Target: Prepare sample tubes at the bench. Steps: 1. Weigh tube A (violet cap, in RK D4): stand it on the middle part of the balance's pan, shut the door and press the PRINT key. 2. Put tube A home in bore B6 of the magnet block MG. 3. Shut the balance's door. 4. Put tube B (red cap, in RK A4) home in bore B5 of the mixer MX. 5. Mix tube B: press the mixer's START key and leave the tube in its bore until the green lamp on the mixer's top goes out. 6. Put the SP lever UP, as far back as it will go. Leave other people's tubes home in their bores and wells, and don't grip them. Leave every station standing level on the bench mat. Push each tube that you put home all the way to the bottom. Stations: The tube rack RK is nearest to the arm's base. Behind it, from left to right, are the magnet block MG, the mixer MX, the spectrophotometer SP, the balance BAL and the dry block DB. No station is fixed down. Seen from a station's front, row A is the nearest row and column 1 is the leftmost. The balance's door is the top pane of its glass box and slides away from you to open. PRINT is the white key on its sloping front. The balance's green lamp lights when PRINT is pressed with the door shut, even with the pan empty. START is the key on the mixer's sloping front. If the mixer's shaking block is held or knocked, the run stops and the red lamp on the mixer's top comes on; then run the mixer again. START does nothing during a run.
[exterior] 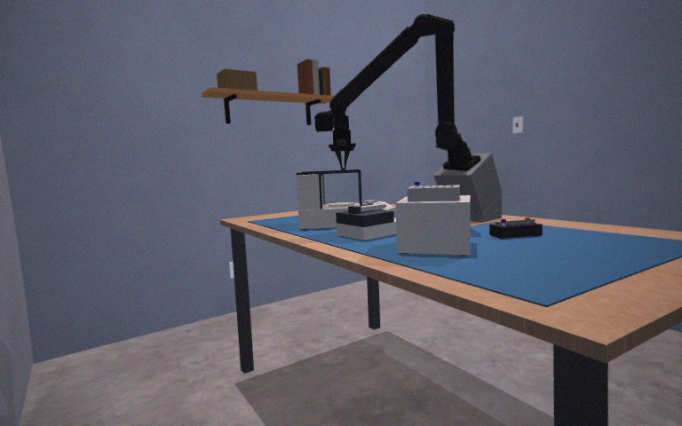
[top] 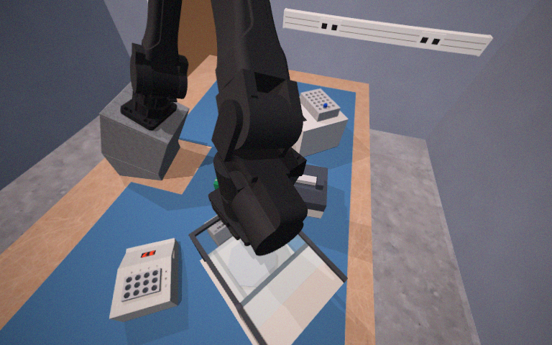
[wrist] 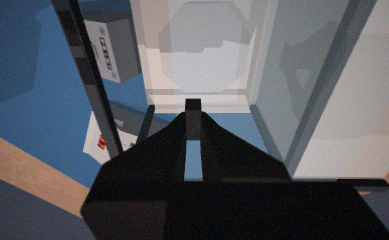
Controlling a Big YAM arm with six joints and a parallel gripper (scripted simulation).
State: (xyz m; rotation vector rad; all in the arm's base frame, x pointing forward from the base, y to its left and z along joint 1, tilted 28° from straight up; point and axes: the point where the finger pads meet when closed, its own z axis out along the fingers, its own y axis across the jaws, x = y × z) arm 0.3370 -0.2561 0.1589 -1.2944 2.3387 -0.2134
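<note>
Now: hand 170 mm past the green rack RK, 260 mm to the right of it and 210 mm above it. Round my hand: SP lever: 50 mm ahead, 260 mm to the left, 130 mm below; then balance door: 30 mm ahead, 10 mm to the right, 10 mm below; then white print key: 120 mm behind, 70 mm to the left, 150 mm below.
</note>
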